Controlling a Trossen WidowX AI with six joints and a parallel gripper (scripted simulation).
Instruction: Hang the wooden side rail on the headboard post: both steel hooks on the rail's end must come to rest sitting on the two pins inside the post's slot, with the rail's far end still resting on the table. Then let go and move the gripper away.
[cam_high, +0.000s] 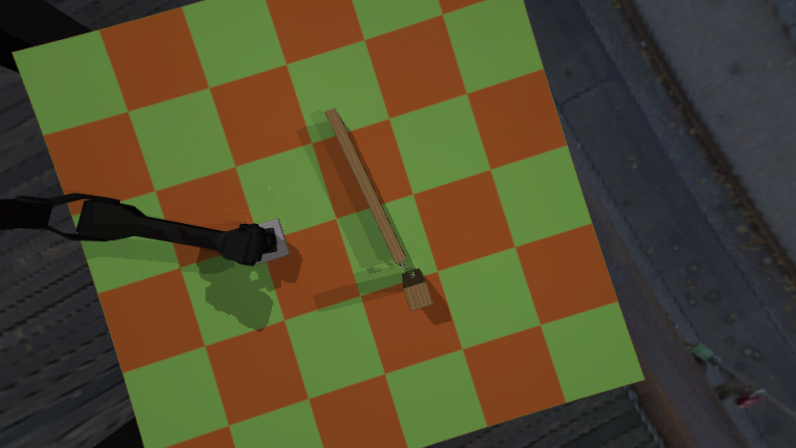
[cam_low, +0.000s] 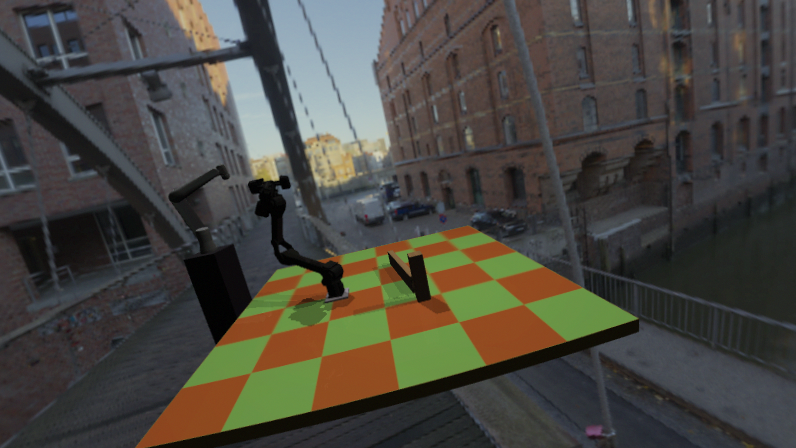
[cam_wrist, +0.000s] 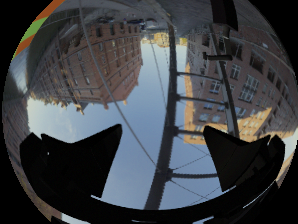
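Right now my gripper tip is 630 mm short of the headboard post, 490 mm above it and 440 mm to the left of it.
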